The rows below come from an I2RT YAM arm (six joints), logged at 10 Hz.
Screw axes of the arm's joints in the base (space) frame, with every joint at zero. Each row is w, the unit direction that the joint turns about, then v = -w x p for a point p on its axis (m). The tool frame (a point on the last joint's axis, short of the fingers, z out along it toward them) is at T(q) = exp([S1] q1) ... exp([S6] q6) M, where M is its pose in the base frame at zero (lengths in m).
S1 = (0, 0, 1, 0, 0, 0)
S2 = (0, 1, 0, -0.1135, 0, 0.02)
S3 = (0, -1, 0, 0.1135, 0, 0.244)
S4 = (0, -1, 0, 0.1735, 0, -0.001)
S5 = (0, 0, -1, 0, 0.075, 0)
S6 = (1, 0, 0, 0, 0.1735, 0)
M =
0 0 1 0.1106
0 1 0 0
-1 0 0 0.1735
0 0 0 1
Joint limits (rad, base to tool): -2.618..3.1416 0..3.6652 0..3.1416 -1.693..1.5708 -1.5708..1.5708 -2.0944..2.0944
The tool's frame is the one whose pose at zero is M.
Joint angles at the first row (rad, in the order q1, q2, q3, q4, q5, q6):
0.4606 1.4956 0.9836 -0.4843 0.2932 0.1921
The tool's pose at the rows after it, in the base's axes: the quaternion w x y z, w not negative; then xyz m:
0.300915 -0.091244 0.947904 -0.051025 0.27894 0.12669 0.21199
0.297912 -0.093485 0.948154 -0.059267 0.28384 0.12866 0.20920
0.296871 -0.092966 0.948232 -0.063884 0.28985 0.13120 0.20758
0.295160 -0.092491 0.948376 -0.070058 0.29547 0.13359 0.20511
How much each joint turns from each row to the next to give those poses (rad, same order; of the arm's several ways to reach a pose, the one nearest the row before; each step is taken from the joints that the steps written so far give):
0.0000 0.0305 0.0076 0.0000 0.0065 -0.0088
0.0000 0.0267 0.0161 0.0008 0.0122 -0.0065
-0.0004 0.0282 0.0221 0.0015 0.0080 -0.0008
0.0001 0.0283 0.0198 0.0015 0.0107 -0.0007

